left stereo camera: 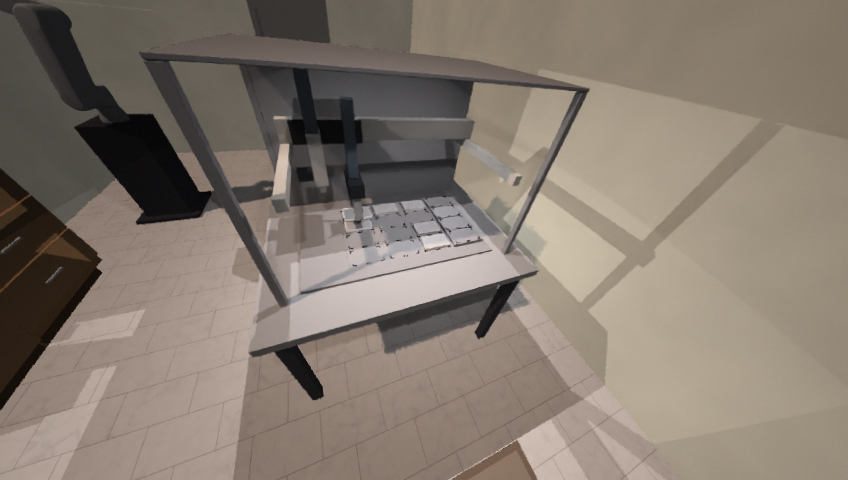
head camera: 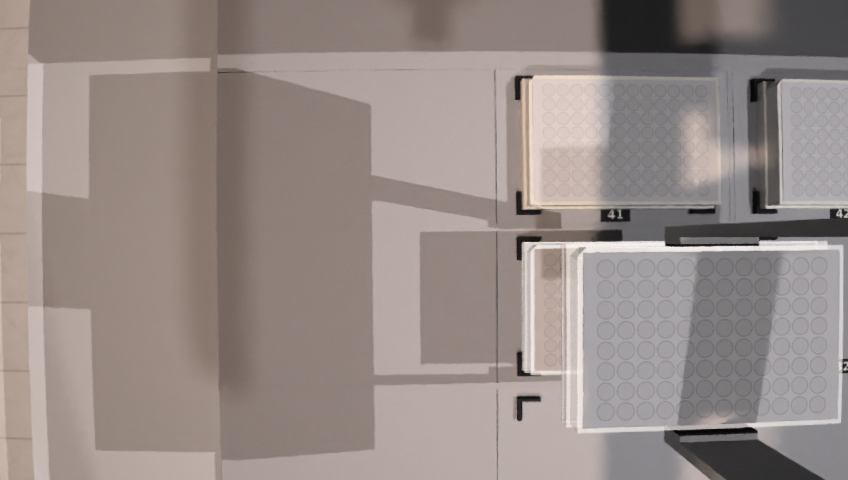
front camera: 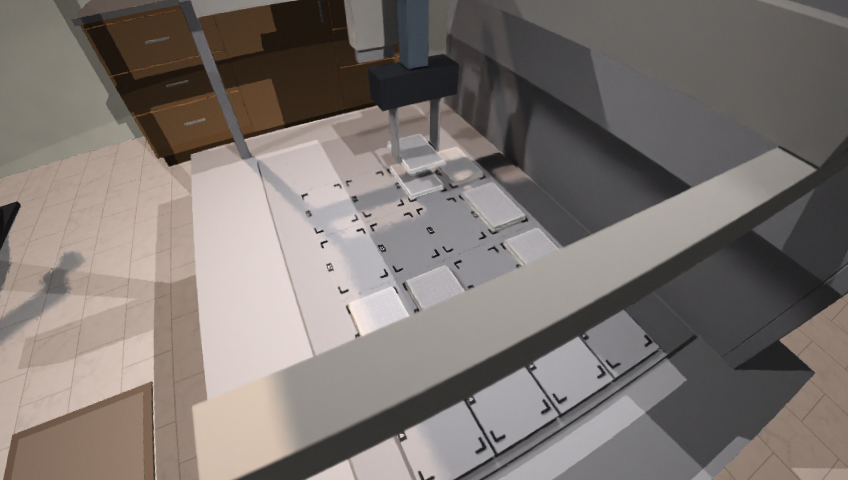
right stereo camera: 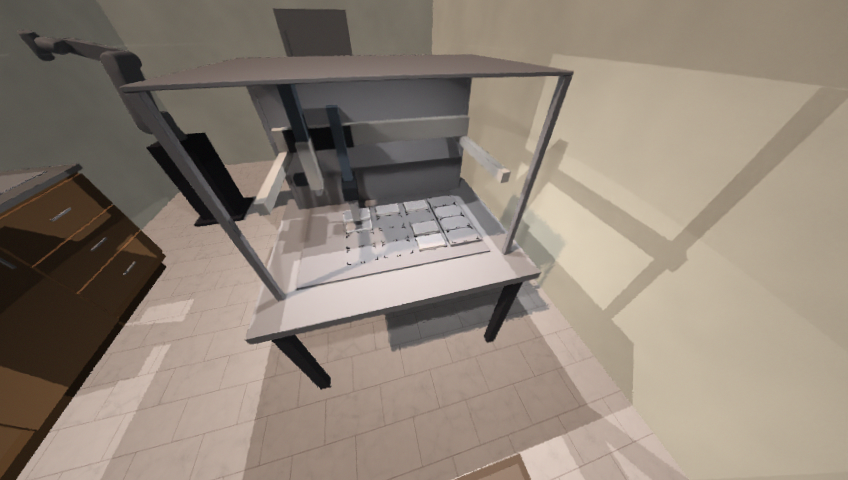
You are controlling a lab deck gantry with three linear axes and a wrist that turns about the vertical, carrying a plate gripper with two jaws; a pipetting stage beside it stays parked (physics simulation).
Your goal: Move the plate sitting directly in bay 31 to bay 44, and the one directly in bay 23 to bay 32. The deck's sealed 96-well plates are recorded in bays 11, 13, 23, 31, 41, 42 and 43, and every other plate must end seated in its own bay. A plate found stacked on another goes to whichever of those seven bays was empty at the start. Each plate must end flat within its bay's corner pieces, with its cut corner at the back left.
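Places are measured from the robot's base along level axes (x back, y right, z up), in centimetres.
Where they show: gripper, between the fingertips: [left stereo camera: 357,214] [head camera: 702,334] [front camera: 415,153] [right stereo camera: 356,215]; robot's base, origin of its link: [left stereo camera: 353,265] [front camera: 303,196] [right stereo camera: 348,264].
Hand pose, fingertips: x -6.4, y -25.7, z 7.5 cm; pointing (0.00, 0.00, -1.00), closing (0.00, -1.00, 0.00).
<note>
Each offset is from my fingertips to the top centre of the thing. "spot": to the spot under its first point.
My gripper [front camera: 416,154] [head camera: 712,337] is shut on a sealed clear-white plate @[dz +0.7, dx +0.0, dy +0.0 cm] [front camera: 420,151] [head camera: 642,350], held level above bay 31. Its cut corner shows at the back left in the head view. Below it, a lower plate @[dz -6.0, dx +0.0, dy +0.0 cm] [front camera: 421,185] [head camera: 550,309] sits in bay 31, mostly hidden in the head view. Bay 32 @[spot: dz -7.5, dx -16.4, dy +4.6 cm] [front camera: 430,230] holds no plate. The bay 23 plate @[dz -6.0, dx -32.8, dy +10.7 cm] [front camera: 434,285] and bay 13 plate @[dz -6.0, dx -32.8, dy +21.4 cm] [front camera: 379,310] are partly behind the front beam. Bay 44 @[spot: dz -6.0, dx -53.3, dy -10.2 cm] [front camera: 618,343] shows no plate; its far part is hidden. Bay 11 @[spot: dz -7.5, dx +0.5, dy +25.9 cm] [front camera: 308,212] is empty.
Plates sit in bay 41 @[spot: dz -6.0, dx -3.6, dy -12.0 cm] [front camera: 467,169] [head camera: 618,142], bay 42 @[spot: dz -6.0, dx -17.2, dy -10.7 cm] [front camera: 495,205] [head camera: 818,142] and bay 43 @[spot: dz -6.0, dx -30.2, dy -10.3 cm] [front camera: 531,246]. The parked pipetting stage [front camera: 370,26] hangs beside my gripper's column. A pale beam [front camera: 476,321] crosses the front view.
</note>
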